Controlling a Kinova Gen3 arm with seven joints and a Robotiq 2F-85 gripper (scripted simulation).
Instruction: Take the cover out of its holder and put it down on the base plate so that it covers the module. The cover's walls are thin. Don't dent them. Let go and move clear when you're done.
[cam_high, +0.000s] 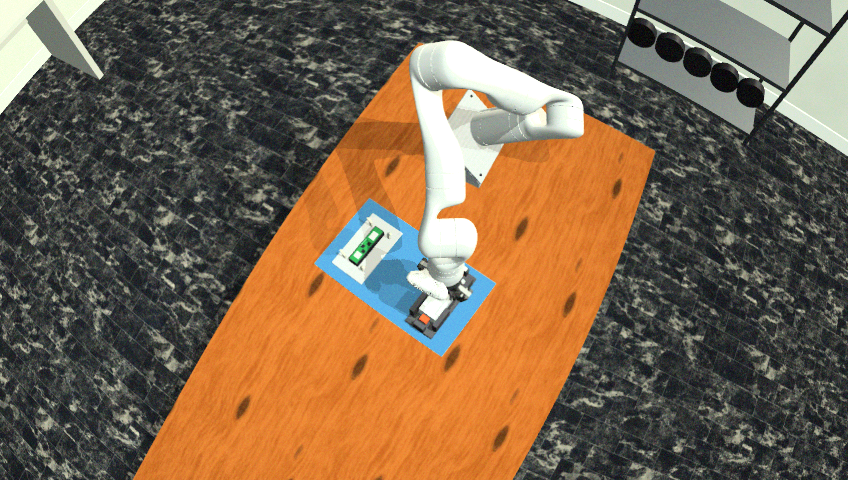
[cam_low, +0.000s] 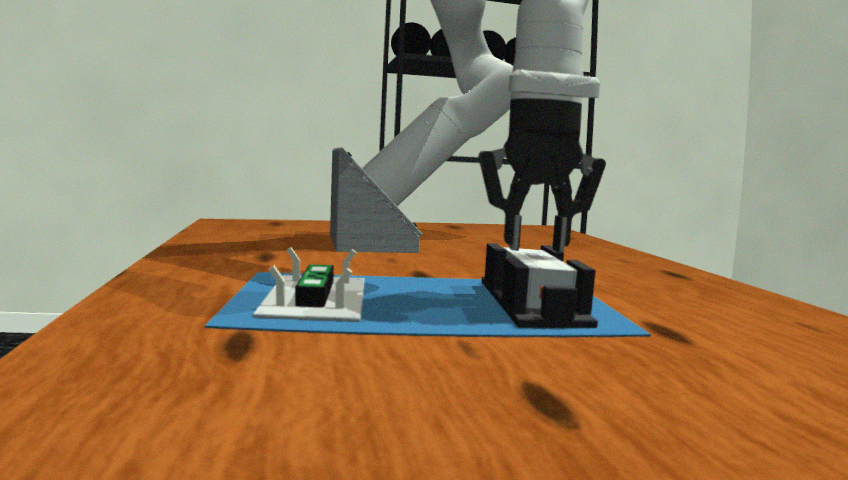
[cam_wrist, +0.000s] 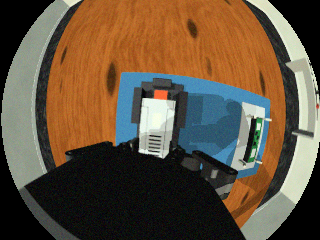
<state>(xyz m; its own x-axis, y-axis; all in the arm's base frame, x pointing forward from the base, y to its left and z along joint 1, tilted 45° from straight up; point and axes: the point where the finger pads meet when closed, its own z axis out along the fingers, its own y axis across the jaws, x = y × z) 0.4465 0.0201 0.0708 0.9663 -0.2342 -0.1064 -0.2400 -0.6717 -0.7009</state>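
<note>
Right now the cover is 50 mm below my hand and 10 mm ahead of it.
</note>
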